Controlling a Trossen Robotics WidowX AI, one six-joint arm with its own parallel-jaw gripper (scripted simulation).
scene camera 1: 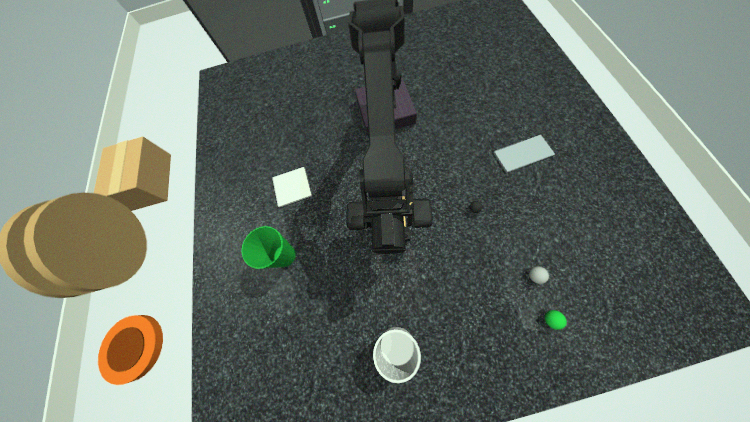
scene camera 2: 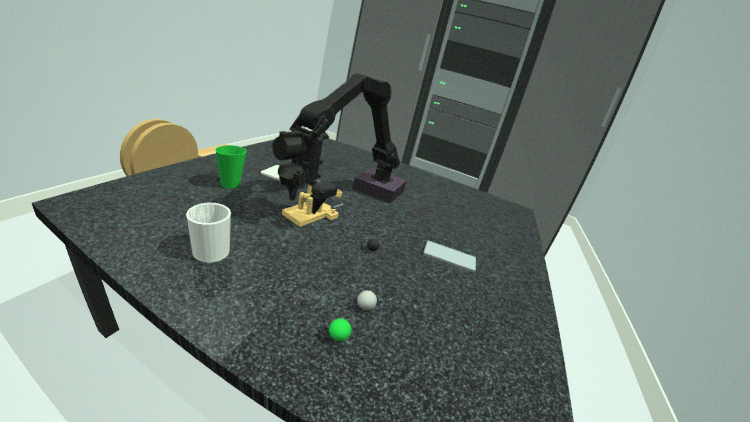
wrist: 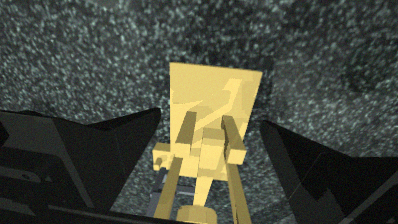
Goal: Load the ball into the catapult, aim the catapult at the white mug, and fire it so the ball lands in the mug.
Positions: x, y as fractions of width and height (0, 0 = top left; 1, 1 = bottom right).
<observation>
white mug: scene camera 1 0.53, 0.84; scene camera 2 0.28, 0.53; not seen in the wrist view (out of frame)
green cup: scene camera 1 0.35, 0.59; scene camera 2 0.31, 0.38; not seen in the wrist view (out of frame)
grey plate: scene camera 1 0.71, 0.35; scene camera 2 0.60, 0.61; not seen in the wrist view (hidden by my gripper)
</observation>
